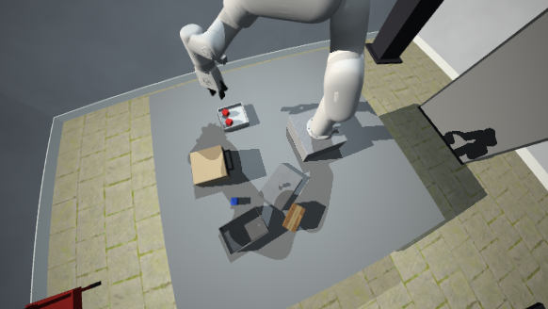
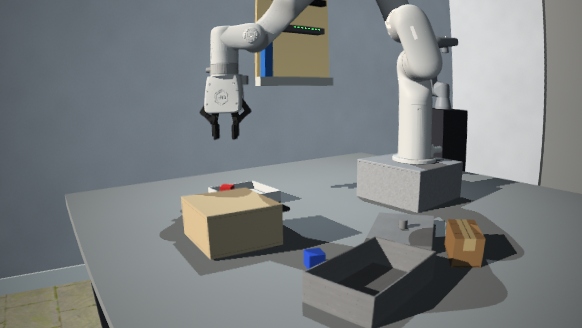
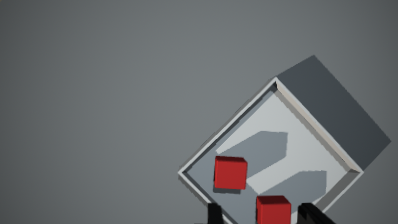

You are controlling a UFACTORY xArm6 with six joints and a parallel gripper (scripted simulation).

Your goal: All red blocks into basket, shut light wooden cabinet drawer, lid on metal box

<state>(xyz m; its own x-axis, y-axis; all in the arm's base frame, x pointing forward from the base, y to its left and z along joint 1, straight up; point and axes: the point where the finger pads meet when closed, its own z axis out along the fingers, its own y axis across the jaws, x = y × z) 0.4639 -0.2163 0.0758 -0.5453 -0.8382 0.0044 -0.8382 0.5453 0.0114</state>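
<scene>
My hand is 450 mm to the right of the knobbed lid, 240 mm past it and 170 mm above it. Round my hand: white basket 170 mm below, 40 mm behind, 20 mm to the left; drawer 310 mm to the left, 140 mm below, 60 mm ahead; light wooden cabinet 310 mm to the left, 140 mm below, 70 mm ahead.
</scene>
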